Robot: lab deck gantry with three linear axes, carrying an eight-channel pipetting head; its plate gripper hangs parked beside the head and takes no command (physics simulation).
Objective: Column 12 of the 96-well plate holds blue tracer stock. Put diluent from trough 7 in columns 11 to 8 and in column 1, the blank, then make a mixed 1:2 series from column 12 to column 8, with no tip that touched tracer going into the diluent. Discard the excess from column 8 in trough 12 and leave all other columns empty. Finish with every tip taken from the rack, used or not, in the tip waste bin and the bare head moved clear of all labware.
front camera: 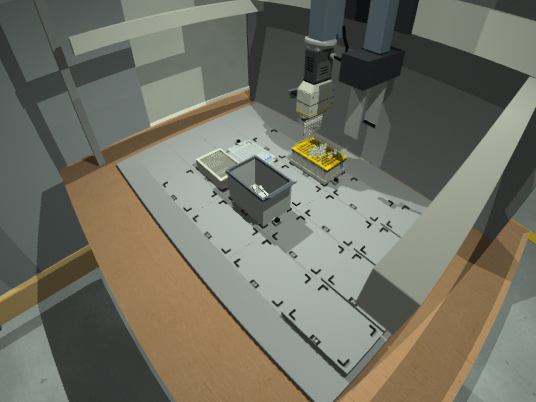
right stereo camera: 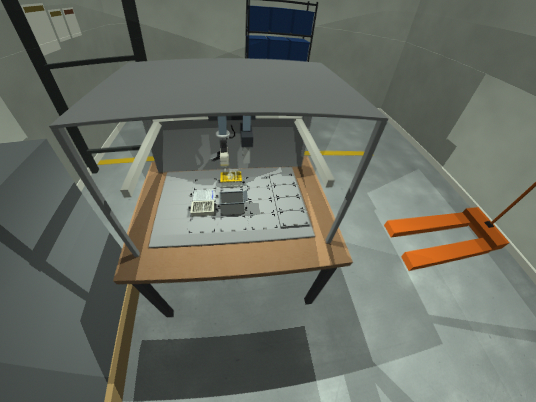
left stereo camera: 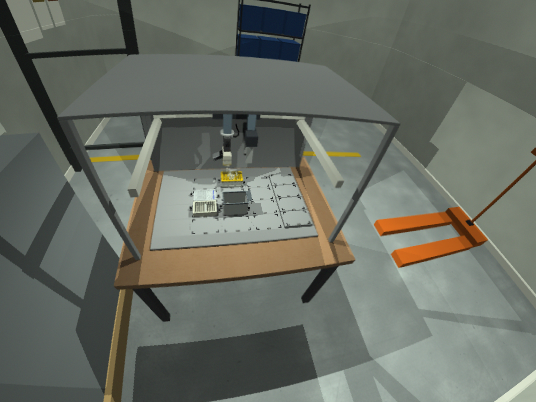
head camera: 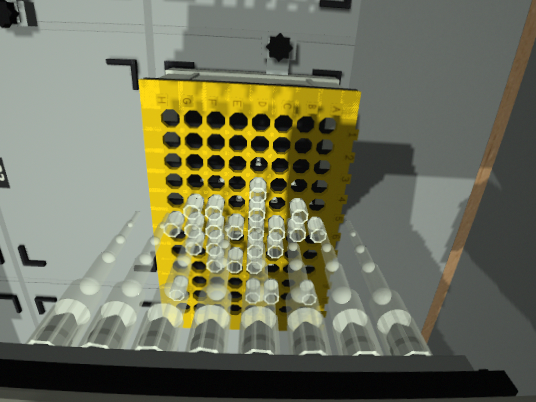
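Observation:
The pipetting head (front camera: 315,99) (left stereo camera: 227,158) (right stereo camera: 224,159) carries eight clear tips (front camera: 313,124) (head camera: 258,330) and hangs over the far end of the yellow tip rack (front camera: 303,151) (head camera: 250,93) (left stereo camera: 231,180) (right stereo camera: 231,180). In the head view, the rack's rows nearest the label edge are empty holes; tips stand in a ragged pattern beyond them. The 96-well plate (front camera: 246,150) shows blue wells at its near right end. The trough block (front camera: 202,167) stands beside it. The grey tip waste bin (front camera: 272,206) holds loose tips (front camera: 259,190). The parked plate gripper (front camera: 361,129) is open and empty. Liquid levels are too small to tell.
A dark box (front camera: 372,67) carries the parked gripper right of the head. Black clamp knobs (front camera: 276,220) (head camera: 279,47) stand beside the bin and rack. A pale beam (front camera: 440,190) runs along the right side. Wooden edging (front camera: 150,320) surrounds the deck.

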